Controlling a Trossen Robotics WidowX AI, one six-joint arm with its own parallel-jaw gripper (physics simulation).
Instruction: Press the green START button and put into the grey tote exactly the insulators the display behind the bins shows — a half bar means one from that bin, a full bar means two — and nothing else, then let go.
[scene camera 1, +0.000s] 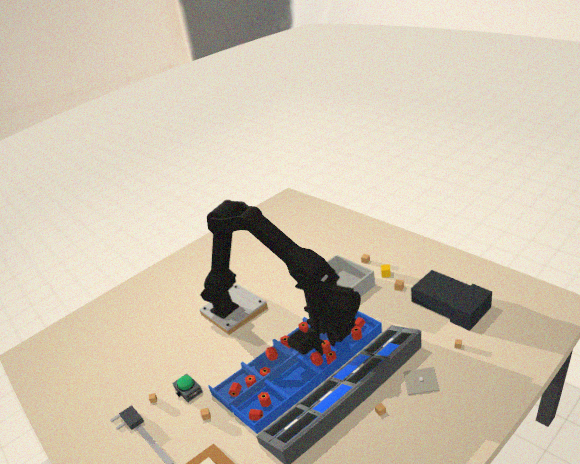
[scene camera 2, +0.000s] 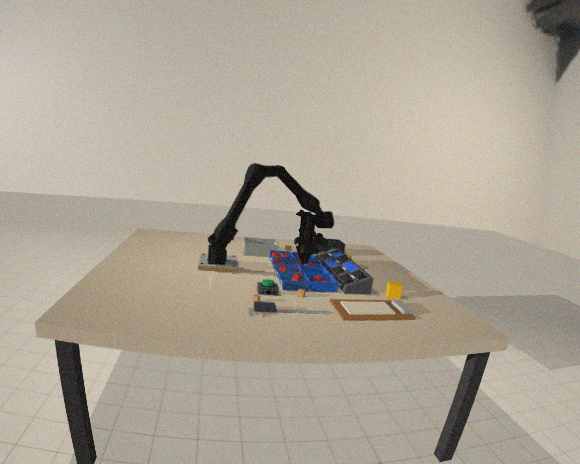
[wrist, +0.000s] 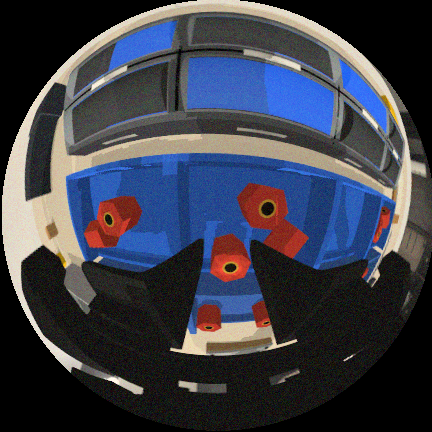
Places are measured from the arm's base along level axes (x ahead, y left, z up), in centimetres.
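Pixels of known places: gripper, fingertip midpoint: (scene camera 1: 327, 350) (wrist: 226, 244); arm's base at its link origin: (scene camera 1: 224, 308) (scene camera 2: 216, 261).
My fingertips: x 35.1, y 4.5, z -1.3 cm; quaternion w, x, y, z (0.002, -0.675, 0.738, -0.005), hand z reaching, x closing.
Ahead of a thing's pixels: the offset from my fingertips to its top centre. "spot": to the spot under its first point.
My gripper (scene camera 1: 307, 342) (scene camera 2: 307, 258) (wrist: 226, 244) is down inside a back compartment of the blue bins (scene camera 1: 288, 375) (wrist: 160, 193). Its fingers stand partly open on either side of an upright red insulator @(dx -0.5, dy +0.0, dz +2.3 cm) (wrist: 227, 257), not squeezing it. Two more red insulators @(dx +3.4, dy -2.2, dz +2.3 cm) (wrist: 264, 205) @(dx +0.5, dy -4.5, dz +2.1 cm) (wrist: 287, 238) lie just beyond it in the same compartment, and others @(dx +3.3, dy +8.3, dz +2.3 cm) (wrist: 114, 215) lie in the neighbouring ones. The grey display (scene camera 1: 353, 402) (scene camera 2: 353, 283) stands behind the bins; the panel straight ahead @(dx +11.0, dy -2.9, dz +3.8 cm) (wrist: 257, 86) is lit blue. The grey tote @(dx -13.8, dy +23.0, dz +4.5 cm) (scene camera 1: 353, 273) (scene camera 2: 259, 247) stands beyond the arm. The green START button @(dx -20.3, dy -30.8, dz +3.2 cm) (scene camera 1: 185, 382) (scene camera 2: 268, 284) is left of the bins.
A black box @(dx +18.0, dy +31.8, dz +4.7 cm) (scene camera 1: 451, 299) lies at the far right. A yellow cube (scene camera 1: 386, 271) (scene camera 2: 394, 290) and small brown cubes are scattered around. A grey plate @(dx +25.8, dy +4.2, dz -0.3 cm) (scene camera 1: 422, 381), a wooden frame @(dx +9.2, dy -47.1, dz +0.9 cm) (scene camera 2: 371, 317) and a black plug tool @(spot: dx -23.4, dy -46.6, dz +1.0 cm) (scene camera 1: 132, 416) lie near the front. The arm base (scene camera 1: 235, 308) is left of the tote.
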